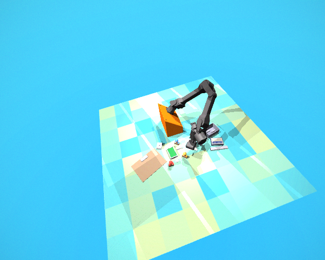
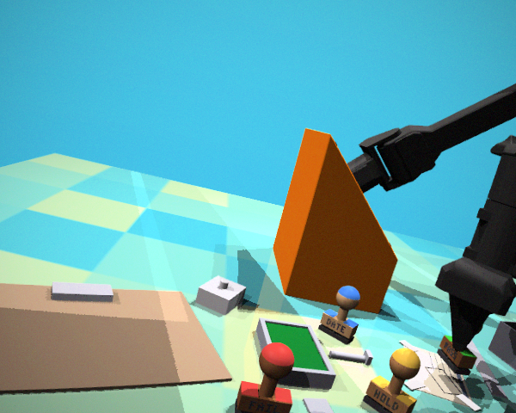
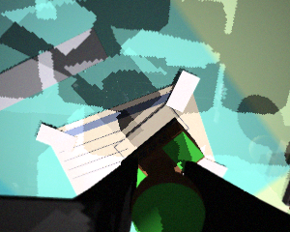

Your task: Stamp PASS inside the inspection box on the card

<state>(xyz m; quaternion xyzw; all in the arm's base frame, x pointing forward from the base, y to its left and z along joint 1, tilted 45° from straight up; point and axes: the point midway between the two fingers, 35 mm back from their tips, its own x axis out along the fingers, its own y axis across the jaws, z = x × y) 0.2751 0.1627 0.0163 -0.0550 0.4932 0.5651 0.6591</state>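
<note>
My gripper tip is now 50 mm above the card and 20 mm past it. The rest, counted from my gripper tip: bolt (100 mm to the right, 40 mm below); then yellow hold stamp (80 mm to the right, 70 mm ahead, 30 mm below); then green-knobbed stamp (right at my gripper tip).
</note>
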